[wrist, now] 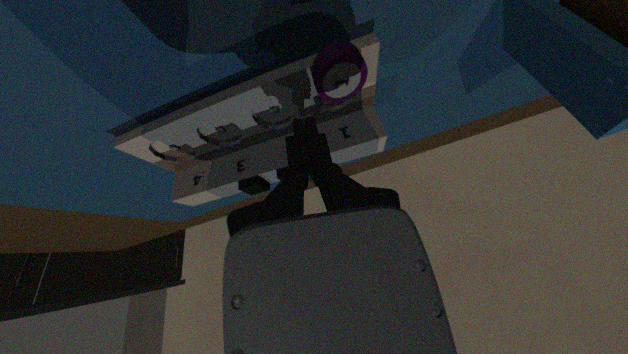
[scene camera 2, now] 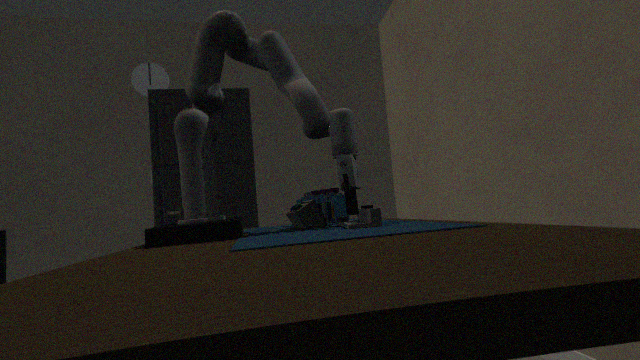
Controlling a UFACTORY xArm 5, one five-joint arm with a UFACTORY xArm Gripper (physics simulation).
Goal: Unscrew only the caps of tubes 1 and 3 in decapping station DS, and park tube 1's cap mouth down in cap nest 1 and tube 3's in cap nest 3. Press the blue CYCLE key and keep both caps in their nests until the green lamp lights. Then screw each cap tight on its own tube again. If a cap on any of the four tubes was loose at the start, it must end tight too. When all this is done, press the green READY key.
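Places are measured from the arm's base along level axes (x left, y back, z up), in centimetres.
Where they show: gripper, between the fingertips: (wrist: 303, 130) (scene camera 2: 353, 214); arm's base, origin of its link: (scene camera 2: 202, 221).
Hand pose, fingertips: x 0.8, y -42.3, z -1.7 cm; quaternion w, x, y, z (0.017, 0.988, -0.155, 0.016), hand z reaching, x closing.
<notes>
Things, the pixels of their top centre, and the offset from my fingertips. "*": a spot on its surface instead. Level surfaces: height alone.
- purple cap, centre of its top: (wrist: 341, 81) dx +3.6, dy +2.8, dz -0.5 cm
- decapping station, centre of its top: (scene camera 2: 320, 195) dx +25.4, dy +7.3, dz +7.3 cm
- grey box, centre of its top: (wrist: 258, 174) (scene camera 2: 356, 206) dx -4.5, dy -0.5, dz +2.3 cm
- small dark green block, a spot on its surface: (wrist: 254, 185) * dx -6.0, dy -2.3, dz +2.3 cm
- blue holder, a spot on its surface: (wrist: 560, 65) * dx +16.2, dy +1.4, dz +2.3 cm
- blue mat, height of its surface: dz -3.0 cm
- brown table, height of its surface: dz -3.3 cm
The pale cap nest block (scene camera 2: 351, 225) (wrist: 287, 156) has numbers 1, 3 and 4 showing in the wrist view; number 2 is hidden behind the fingers. A purple cap (wrist: 316, 67) with a white numbered top sits in nest 1, top up. Nests 3 and 4 hold no cap. My gripper (scene camera 2: 353, 214) (wrist: 303, 130) is shut and empty, pointing down over the nest block, left of the purple cap in the wrist view. The decapping station (scene camera 2: 338, 205) shows dark and small in the scene view; its tube caps, keys and lamp cannot be made out.
A grey box (scene camera 2: 371, 217) with a dark top stands right of the gripper in the scene view. A small dark green block (wrist: 254, 185) shows behind the nest block. Part of a blue holder (wrist: 560, 65) stands at the upper right. A blue mat (scene camera 2: 280, 240) lies on the brown table (scene camera 2: 320, 280).
</notes>
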